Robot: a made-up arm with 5 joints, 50 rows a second.
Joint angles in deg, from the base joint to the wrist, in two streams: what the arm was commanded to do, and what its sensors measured. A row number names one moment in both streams.
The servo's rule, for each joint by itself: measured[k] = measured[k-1] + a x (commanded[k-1-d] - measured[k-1]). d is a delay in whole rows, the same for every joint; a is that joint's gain. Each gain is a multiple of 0.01, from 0.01 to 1. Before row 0 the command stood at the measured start. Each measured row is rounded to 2 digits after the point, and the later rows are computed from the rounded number. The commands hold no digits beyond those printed.
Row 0, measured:
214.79 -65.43 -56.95 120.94 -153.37
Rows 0 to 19, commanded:
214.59 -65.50 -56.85 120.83 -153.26
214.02 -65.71 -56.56 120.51 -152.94
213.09 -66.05 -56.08 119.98 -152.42
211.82 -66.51 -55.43 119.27 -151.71
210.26 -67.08 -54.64 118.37 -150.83
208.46 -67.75 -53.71 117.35 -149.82
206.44 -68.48 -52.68 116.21 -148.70
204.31 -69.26 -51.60 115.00 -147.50
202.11 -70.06 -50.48 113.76 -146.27
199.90 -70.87 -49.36 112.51 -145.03
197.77 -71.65 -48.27 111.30 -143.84
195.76 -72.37 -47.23 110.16 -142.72
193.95 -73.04 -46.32 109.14 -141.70
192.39 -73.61 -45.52 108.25 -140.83
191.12 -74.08 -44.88 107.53 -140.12
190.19 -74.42 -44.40 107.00 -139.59
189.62 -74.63 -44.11 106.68 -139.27
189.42 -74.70 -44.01 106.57 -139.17
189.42 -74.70 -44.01 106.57 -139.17
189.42 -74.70 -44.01 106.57 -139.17
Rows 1 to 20, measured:
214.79 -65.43 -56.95 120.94 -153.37
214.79 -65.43 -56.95 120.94 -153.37
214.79 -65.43 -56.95 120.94 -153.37
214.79 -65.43 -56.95 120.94 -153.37
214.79 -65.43 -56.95 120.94 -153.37
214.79 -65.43 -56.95 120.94 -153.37
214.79 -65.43 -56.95 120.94 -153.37
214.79 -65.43 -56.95 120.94 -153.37
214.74 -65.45 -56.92 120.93 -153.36
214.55 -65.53 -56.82 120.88 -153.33
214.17 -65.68 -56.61 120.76 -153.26
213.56 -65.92 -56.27 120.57 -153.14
212.70 -66.26 -55.80 120.28 -152.96
211.60 -66.69 -55.19 119.90 -152.71
210.26 -67.21 -54.46 119.42 -152.39
208.71 -67.80 -53.63 118.85 -152.00
206.99 -68.46 -52.72 118.19 -151.54
205.15 -69.16 -51.75 117.45 -151.02
203.23 -69.88 -50.74 116.65 -150.45
201.29 -70.60 -49.72 115.81 -149.83
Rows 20 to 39, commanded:
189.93 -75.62 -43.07 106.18 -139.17
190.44 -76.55 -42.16 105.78 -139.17
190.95 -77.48 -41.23 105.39 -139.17
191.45 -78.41 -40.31 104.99 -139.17
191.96 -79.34 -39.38 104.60 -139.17
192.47 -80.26 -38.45 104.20 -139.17
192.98 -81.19 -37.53 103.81 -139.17
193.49 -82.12 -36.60 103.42 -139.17
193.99 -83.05 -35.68 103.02 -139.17
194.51 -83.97 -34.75 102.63 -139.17
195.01 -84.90 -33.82 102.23 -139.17
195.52 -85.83 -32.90 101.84 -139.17
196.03 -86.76 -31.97 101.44 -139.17
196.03 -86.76 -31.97 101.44 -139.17
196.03 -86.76 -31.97 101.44 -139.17
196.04 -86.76 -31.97 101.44 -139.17
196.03 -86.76 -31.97 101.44 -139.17
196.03 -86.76 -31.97 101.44 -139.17
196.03 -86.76 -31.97 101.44 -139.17
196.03 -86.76 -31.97 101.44 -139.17
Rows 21 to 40, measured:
199.38 -71.31 -48.73 114.94 -149.18
197.56 -71.98 -47.80 114.07 -148.51
195.89 -72.59 -46.95 113.22 -147.84
194.41 -73.12 -46.21 112.41 -147.18
193.16 -73.56 -45.60 111.67 -146.55
192.19 -73.89 -45.14 111.01 -145.96
191.47 -74.12 -44.81 110.43 -145.42
190.94 -74.29 -44.58 109.93 -144.92
190.68 -74.68 -44.14 109.44 -144.46
190.62 -75.22 -43.57 108.96 -144.04
190.71 -75.88 -42.89 108.50 -143.65
190.90 -76.61 -42.14 108.04 -143.29
191.18 -77.40 -41.34 107.59 -142.96
191.52 -78.23 -40.50 107.15 -142.66
191.90 -79.09 -39.64 106.72 -142.38
192.31 -79.97 -38.76 106.29 -142.12
192.75 -80.86 -37.87 105.86 -141.88
193.21 -81.76 -36.97 105.44 -141.66
193.68 -82.67 -36.06 105.02 -141.46
194.16 -83.59 -35.14 104.61 -141.28

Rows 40 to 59, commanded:
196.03 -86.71 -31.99 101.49 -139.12
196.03 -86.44 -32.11 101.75 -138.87
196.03 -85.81 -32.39 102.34 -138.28
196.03 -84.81 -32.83 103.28 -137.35
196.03 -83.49 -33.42 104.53 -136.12
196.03 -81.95 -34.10 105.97 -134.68
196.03 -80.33 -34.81 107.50 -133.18
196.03 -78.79 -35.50 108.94 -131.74
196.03 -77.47 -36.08 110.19 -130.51
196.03 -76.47 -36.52 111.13 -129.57
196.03 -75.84 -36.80 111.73 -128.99
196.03 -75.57 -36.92 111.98 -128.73
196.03 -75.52 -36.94 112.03 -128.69
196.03 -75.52 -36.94 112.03 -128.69
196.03 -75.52 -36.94 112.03 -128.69
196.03 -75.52 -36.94 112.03 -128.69
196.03 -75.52 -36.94 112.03 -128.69
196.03 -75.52 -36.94 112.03 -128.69
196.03 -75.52 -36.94 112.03 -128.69
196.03 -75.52 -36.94 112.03 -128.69
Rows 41 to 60, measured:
194.65 -84.51 -34.22 104.20 -141.11
195.01 -85.16 -33.57 103.84 -140.95
195.28 -85.62 -33.11 103.53 -140.81
195.48 -85.95 -32.78 103.26 -140.68
195.62 -86.18 -32.55 103.02 -140.56
195.73 -86.35 -32.38 102.81 -140.45
195.81 -86.47 -32.26 102.63 -140.35
195.87 -86.55 -32.18 102.48 -140.26
195.91 -86.60 -32.12 102.35 -140.17
195.94 -86.55 -32.12 102.27 -140.07
195.96 -86.34 -32.20 102.28 -139.93
195.98 -85.90 -32.38 102.41 -139.72
195.99 -85.20 -32.68 102.69 -139.43
196.00 -84.26 -33.09 103.12 -139.05
196.01 -83.12 -33.59 103.69 -138.58
196.02 -81.86 -34.14 104.37 -138.03
196.02 -80.59 -34.70 105.13 -137.43
196.02 -79.40 -35.23 105.91 -136.80
196.02 -78.37 -35.69 106.67 -136.18
196.02 -77.56 -36.05 107.36 -135.58

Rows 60 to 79, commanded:
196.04 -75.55 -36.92 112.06 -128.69
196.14 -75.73 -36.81 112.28 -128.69
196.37 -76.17 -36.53 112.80 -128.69
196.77 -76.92 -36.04 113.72 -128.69
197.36 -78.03 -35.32 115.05 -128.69
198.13 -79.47 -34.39 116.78 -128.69
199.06 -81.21 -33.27 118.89 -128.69
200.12 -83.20 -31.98 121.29 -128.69
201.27 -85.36 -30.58 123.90 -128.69
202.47 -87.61 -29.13 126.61 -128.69
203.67 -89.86 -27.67 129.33 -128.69
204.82 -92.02 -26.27 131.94 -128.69
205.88 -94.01 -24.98 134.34 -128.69
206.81 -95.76 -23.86 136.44 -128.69
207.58 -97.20 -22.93 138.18 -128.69
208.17 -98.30 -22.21 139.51 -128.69
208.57 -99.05 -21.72 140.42 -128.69
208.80 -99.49 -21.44 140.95 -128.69
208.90 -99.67 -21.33 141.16 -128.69
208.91 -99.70 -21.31 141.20 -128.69
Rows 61 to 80, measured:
196.02 -76.97 -36.31 107.97 -135.03
196.02 -76.55 -36.49 108.50 -134.52
196.02 -76.25 -36.62 108.96 -134.05
196.02 -76.04 -36.71 109.36 -133.62
196.02 -75.89 -36.78 109.71 -133.23
196.02 -75.78 -36.83 110.01 -132.87
196.02 -75.70 -36.86 110.27 -132.54
196.02 -75.65 -36.88 110.50 -132.23
196.03 -75.62 -36.89 110.70 -131.95
196.06 -75.65 -36.87 110.91 -131.69
196.14 -75.80 -36.77 111.16 -131.45
196.30 -76.12 -36.56 111.49 -131.23
196.58 -76.67 -36.20 111.95 -131.03
196.98 -77.48 -35.68 112.58 -130.84
197.52 -78.56 -34.98 113.40 -130.67
198.20 -79.91 -34.11 114.43 -130.51
199.00 -81.49 -33.09 115.66 -130.36
199.90 -83.26 -31.94 117.08 -130.23
200.88 -85.17 -30.70 118.67 -130.11
201.90 -87.16 -29.42 120.40 -130.00

